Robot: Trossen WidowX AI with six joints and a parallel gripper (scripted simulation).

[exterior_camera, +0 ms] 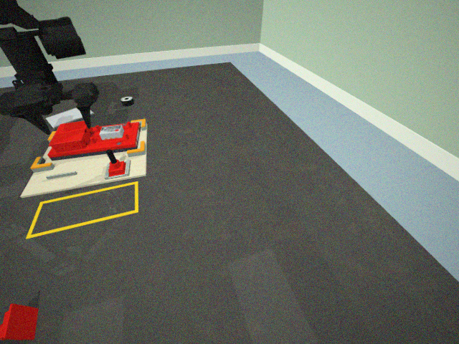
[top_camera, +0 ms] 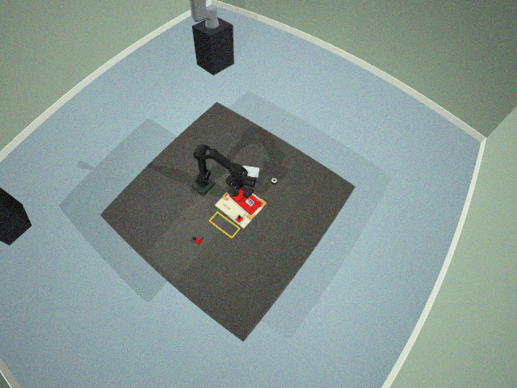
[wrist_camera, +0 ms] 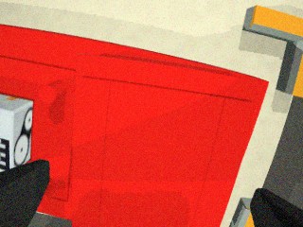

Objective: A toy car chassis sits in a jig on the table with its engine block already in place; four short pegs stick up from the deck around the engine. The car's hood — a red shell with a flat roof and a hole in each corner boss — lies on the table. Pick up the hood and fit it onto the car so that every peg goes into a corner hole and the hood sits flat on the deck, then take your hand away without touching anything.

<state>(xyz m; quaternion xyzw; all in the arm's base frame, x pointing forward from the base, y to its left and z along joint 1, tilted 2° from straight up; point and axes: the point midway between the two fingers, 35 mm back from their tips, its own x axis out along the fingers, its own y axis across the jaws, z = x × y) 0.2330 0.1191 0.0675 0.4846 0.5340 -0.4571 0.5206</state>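
Now: the red hood 1 cm below my gripper tip. From my gripper tip the other things lie so: cream jig plate 6 cm ahead, 4 cm below, 2 cm to the right; then stand 12 cm to the right, 12 cm ahead, 2 cm below; then grey engine block 9 cm ahead, 3 cm below, 1 cm to the left.
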